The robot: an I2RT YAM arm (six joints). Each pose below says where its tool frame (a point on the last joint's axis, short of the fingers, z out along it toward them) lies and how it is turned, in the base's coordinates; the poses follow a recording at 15 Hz.
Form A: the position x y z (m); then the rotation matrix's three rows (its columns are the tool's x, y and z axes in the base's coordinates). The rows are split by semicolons.
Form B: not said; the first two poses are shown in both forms.
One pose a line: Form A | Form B
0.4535 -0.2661 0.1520; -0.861 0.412 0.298; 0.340 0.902 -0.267; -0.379 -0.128 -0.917 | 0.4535 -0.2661 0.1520 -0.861 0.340 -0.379 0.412 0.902 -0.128
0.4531 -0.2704 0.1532; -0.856 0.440 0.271; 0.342 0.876 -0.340; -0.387 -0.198 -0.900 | 0.4531 -0.2704 0.1532 -0.856 0.342 -0.387 0.440 0.876 -0.198
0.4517 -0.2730 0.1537; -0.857 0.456 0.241; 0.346 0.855 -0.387; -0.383 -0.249 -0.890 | 0.4517 -0.2730 0.1537 -0.857 0.346 -0.383 0.456 0.855 -0.249
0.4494 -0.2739 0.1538; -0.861 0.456 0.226; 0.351 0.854 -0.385; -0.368 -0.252 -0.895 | 0.4494 -0.2739 0.1538 -0.861 0.351 -0.368 0.456 0.854 -0.252
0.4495 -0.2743 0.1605; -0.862 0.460 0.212; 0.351 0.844 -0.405; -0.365 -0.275 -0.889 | 0.4495 -0.2743 0.1605 -0.862 0.351 -0.365 0.460 0.844 -0.275
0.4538 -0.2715 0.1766; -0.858 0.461 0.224; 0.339 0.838 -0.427; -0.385 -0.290 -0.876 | 0.4538 -0.2715 0.1766 -0.858 0.339 -0.385 0.461 0.838 -0.290
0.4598 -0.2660 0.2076; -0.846 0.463 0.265; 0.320 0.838 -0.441; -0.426 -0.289 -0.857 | 0.4598 -0.2660 0.2076 -0.846 0.320 -0.426 0.463 0.838 -0.289
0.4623 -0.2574 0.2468; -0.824 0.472 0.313; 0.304 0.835 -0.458; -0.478 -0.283 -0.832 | 0.4623 -0.2574 0.2468 -0.824 0.304 -0.478 0.472 0.835 -0.283
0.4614 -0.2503 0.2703; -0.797 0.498 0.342; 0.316 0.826 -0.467; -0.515 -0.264 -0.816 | 0.4614 -0.2503 0.2703 -0.797 0.316 -0.515 0.498 0.826 -0.264
